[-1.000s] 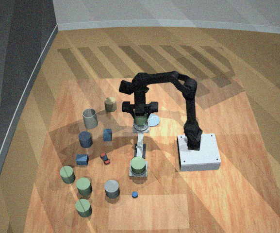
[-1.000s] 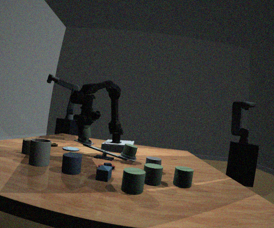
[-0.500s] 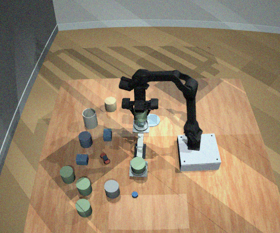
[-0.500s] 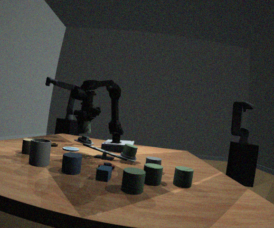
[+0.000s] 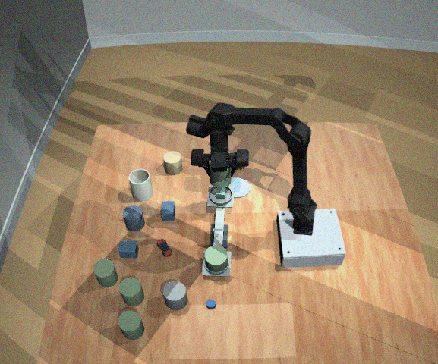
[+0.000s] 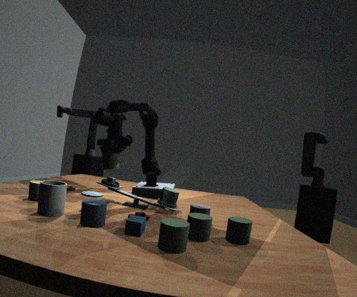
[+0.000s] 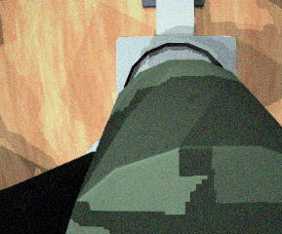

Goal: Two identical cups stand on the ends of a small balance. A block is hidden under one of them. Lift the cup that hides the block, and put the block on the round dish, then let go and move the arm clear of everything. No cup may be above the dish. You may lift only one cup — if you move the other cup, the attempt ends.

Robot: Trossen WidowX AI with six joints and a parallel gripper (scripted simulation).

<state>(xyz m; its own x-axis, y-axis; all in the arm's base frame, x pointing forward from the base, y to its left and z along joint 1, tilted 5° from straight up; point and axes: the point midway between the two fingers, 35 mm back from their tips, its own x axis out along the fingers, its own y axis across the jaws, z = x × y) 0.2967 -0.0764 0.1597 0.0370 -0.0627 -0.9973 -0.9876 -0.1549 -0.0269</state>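
Right now the pale green block is 7 cm below my gripper tip and 1 cm to the left of it. From my gripper tip the other things lie so: balance 14 cm to the left, 14 cm below, 2 cm behind; then round dish 16 cm below, 10 cm to the right, 4 cm behind; then balance beam 14 cm to the left, 12 cm below, 2 cm behind.
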